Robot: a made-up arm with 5 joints. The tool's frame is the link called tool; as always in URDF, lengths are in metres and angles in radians. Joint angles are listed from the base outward. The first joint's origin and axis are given. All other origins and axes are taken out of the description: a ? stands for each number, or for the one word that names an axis. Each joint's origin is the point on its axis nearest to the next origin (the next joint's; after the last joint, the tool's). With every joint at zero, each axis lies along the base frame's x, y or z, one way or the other. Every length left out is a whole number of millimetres.
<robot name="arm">
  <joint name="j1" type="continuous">
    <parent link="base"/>
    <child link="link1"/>
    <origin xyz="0 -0.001 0.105"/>
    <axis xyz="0 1 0"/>
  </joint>
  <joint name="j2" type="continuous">
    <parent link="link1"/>
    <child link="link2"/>
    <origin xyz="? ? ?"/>
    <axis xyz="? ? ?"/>
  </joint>
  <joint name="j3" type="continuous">
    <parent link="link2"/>
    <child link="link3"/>
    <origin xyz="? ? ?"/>
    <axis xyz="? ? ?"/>
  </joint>
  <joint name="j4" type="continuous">
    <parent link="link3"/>
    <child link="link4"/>
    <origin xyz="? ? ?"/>
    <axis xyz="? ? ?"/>
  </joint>
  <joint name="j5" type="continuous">
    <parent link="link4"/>
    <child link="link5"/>
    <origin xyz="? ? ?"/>
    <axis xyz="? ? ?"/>
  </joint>
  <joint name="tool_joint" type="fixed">
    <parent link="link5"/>
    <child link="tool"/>
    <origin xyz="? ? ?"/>
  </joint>
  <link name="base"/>
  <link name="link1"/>
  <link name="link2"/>
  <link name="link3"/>
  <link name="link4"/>
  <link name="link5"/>
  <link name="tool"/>
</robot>
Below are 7 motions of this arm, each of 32 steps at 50 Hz.
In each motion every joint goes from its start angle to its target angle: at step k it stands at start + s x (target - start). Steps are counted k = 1, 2, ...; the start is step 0. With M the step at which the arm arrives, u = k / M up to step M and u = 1 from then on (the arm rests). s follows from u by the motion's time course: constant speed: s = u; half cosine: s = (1 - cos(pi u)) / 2; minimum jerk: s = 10 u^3 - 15 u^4 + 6 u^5.
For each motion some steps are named. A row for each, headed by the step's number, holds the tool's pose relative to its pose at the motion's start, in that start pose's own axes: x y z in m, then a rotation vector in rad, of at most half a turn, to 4 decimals.
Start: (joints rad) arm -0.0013 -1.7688 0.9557 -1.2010 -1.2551
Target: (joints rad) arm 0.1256 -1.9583 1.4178 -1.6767 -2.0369
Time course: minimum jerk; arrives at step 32
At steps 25, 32:
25: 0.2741 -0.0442 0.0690 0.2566 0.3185 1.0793
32: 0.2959 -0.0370 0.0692 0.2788 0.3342 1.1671

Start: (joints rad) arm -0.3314 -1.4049 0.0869 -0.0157 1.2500
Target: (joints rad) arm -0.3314 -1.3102 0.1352 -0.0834 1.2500
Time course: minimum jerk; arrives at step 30
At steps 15, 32:
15: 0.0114 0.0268 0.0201 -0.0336 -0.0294 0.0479
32: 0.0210 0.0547 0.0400 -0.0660 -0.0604 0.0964

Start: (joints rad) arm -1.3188 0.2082 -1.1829 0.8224 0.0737
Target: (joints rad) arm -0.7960 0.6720 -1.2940 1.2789 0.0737
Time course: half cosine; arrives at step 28
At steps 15, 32:
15: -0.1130 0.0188 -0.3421 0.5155 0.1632 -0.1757
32: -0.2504 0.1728 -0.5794 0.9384 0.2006 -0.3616

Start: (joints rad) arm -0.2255 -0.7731 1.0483 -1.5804 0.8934
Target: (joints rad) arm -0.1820 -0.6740 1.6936 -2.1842 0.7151
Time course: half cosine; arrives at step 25
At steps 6, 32:
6: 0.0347 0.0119 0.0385 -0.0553 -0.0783 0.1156
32: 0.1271 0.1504 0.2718 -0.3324 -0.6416 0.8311

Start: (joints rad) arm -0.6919 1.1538 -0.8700 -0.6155 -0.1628
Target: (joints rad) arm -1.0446 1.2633 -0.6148 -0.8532 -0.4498
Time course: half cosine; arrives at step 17
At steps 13, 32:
13: 0.2182 0.0256 0.2218 -0.3628 0.0097 0.5198
32: 0.2470 0.0441 0.2570 -0.4240 0.0186 0.5948

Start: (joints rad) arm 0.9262 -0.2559 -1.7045 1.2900 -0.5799
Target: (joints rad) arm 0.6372 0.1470 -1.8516 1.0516 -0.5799
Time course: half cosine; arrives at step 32
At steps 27, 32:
27: 0.1585 -0.1414 -0.1740 -0.0110 -0.2828 0.3408
32: 0.1717 -0.1475 -0.1840 -0.0116 -0.3017 0.3610

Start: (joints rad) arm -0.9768 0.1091 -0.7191 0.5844 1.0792
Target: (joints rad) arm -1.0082 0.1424 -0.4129 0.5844 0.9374
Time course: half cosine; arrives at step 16
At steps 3, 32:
3: -0.0022 -0.0024 0.0046 -0.0173 0.0112 0.0011
32: -0.0229 -0.0204 0.0607 -0.2003 0.1435 0.0146

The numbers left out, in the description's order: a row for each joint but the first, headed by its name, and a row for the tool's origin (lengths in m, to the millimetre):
j2: xyz -0.115 0 0.083, axis 0 0 1
j3: xyz 0.119 -0.258 0, axis 0 1 0
j4: xyz -0.081 0 -0.081, axis 1 0 0
j5: xyz 0 -0.374 0.11, axis 0 0 -1
tool: xyz -0.097 -0.166 0

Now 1 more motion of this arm.
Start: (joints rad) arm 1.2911 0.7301 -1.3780 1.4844 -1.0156
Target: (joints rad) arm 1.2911 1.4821 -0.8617 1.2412 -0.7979
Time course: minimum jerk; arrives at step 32
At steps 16, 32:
16: -0.1393 0.0861 -0.2155 0.2633 -0.1058 -0.3423
32: -0.1964 0.2020 -0.3905 0.6132 -0.0944 -0.6185

